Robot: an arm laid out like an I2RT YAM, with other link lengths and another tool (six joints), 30 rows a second.
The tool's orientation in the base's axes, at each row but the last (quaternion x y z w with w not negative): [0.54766, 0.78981, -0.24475, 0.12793]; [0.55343, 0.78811, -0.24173, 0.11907]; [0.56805, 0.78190, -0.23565, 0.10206]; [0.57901, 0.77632, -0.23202, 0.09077]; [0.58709, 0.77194, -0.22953, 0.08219]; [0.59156, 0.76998, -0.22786, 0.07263]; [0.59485, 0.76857, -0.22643, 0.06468]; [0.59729, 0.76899, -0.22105, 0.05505]
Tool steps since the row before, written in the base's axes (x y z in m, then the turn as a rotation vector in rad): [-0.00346, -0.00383, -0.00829, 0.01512, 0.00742, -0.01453]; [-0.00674, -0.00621, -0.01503, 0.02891, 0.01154, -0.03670]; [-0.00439, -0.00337, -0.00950, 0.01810, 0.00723, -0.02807]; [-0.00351, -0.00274, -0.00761, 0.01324, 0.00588, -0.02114]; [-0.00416, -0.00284, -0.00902, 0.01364, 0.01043, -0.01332]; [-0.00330, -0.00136, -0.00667, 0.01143, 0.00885, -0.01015]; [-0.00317, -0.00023, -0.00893, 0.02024, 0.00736, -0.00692]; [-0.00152, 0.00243, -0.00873, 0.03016, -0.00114, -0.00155]
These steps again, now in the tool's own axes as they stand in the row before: [0.00210, -0.00224, 0.00927, 0.00723, 0.01969, 0.00741]; [0.00420, -0.00420, 0.01657, 0.01573, 0.03915, 0.02314]; [0.00269, -0.00253, 0.01035, 0.01203, 0.02580, 0.01891]; [0.00187, -0.00197, 0.00839, 0.00955, 0.01916, 0.01409]; [0.00234, -0.00218, 0.00982, 0.01029, 0.01845, 0.00509]; [0.00231, -0.00162, 0.00702, 0.00833, 0.01522, 0.00332]; [0.00399, -0.00061, 0.00858, 0.00332, 0.02237, -0.00042]; [0.00564, 0.00142, 0.00711, -0.00894, 0.02865, -0.00356]
